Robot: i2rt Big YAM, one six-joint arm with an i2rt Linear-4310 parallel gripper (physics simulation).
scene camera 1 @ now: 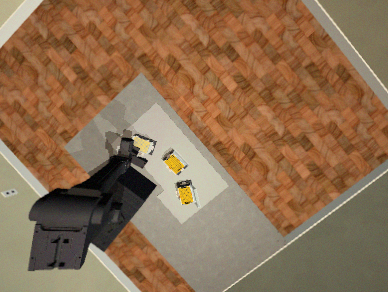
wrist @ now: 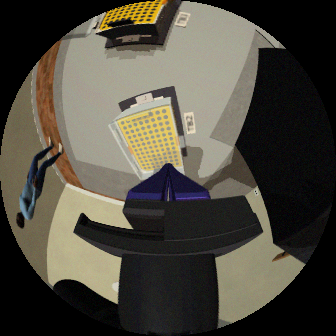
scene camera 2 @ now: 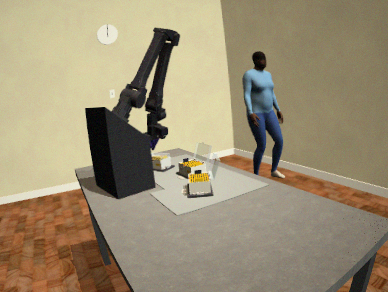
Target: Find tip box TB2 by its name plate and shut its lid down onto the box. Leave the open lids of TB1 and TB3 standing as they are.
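Frame: origin at the arm's base, x back, y left, z down, level; millimetres.
Seen in the pictures: gripper, fingertip midpoint: [scene camera 1: 135,149] [wrist: 167,167] [scene camera 2: 152,150]; arm's base, link origin: [scene camera 2: 116,120].
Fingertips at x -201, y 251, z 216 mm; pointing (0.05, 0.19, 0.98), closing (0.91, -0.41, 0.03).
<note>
Pixels of each thing's top centre, then the offset from my fingertips to it. "*": a spot on its surface instead. Level surfaces: height alone.
- nearest tip box, top centre: [wrist: 157,150] [scene camera 2: 155,155] [scene camera 1: 138,146] dx -14, dy +7, dz +32 mm
- name plate, surface spot: [wrist: 189,122] * dx +30, dy -27, dz +108 mm
- middle box, top centre: [scene camera 2: 189,162] [scene camera 1: 172,165] dx -134, dy -215, dz +44 mm
- last box, top centre: [scene camera 2: 195,176] [scene camera 1: 183,196] dx -84, dy -429, dz +44 mm
- grey table, surface height: dz +113 mm
- pale mat, surface height: dz +110 mm
The nearest tip box [scene camera 1: 143,145] [scene camera 2: 161,162] [wrist: 150,140] has a name plate [wrist: 189,122] beside it that seems to read TB2. Its clear lid lies down over the pale-looking yellow rack; whether it is fully seated I cannot tell. My gripper [scene camera 2: 153,145] [wrist: 167,167] is shut and empty, its tips at or just above the box's hinge-far edge in the wrist view; contact is unclear. The middle box [scene camera 1: 174,163] [scene camera 2: 192,168] [wrist: 132,19] and the last box [scene camera 1: 185,195] [scene camera 2: 200,186] have bright yellow racks and clear lids standing open. Their plates are unreadable.
A black sloped block [scene camera 2: 120,155] [wrist: 290,140] stands on the grey table [scene camera 1: 230,235] [scene camera 2: 225,240] beside the pale mat [scene camera 1: 210,180] [scene camera 2: 240,186]. The arm covers part of the table in scene camera 1. A person [scene camera 2: 262,100] [wrist: 32,185] stands beyond the table.
</note>
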